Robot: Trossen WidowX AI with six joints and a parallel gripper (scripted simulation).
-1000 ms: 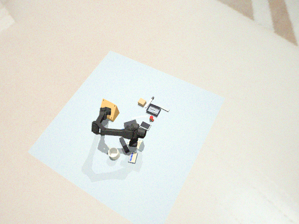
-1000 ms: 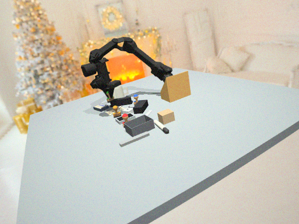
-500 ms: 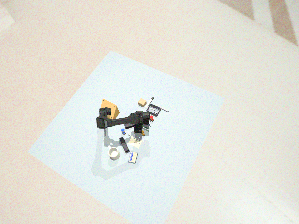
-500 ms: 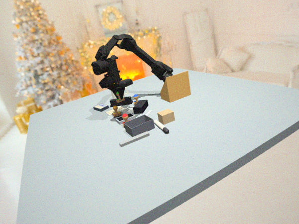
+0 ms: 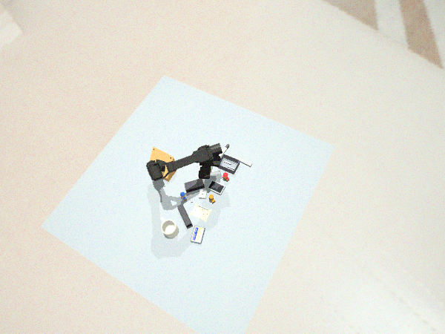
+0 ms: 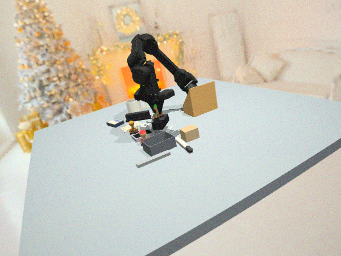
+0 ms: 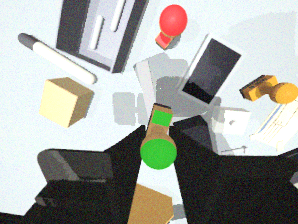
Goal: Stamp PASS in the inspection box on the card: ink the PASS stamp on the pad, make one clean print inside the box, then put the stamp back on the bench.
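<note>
My gripper tip is now 100 mm above the pale strip, 10 mm to the right of it and 10 mm past it. The rest, counted from my gripper tip: green-knobbed stamp right at my gripper tip; then red-knobbed stamp 100 mm ahead, 80 mm below, 20 mm to the left; then black ink pad 90 mm below, 70 mm ahead, 60 mm to the right.
</note>
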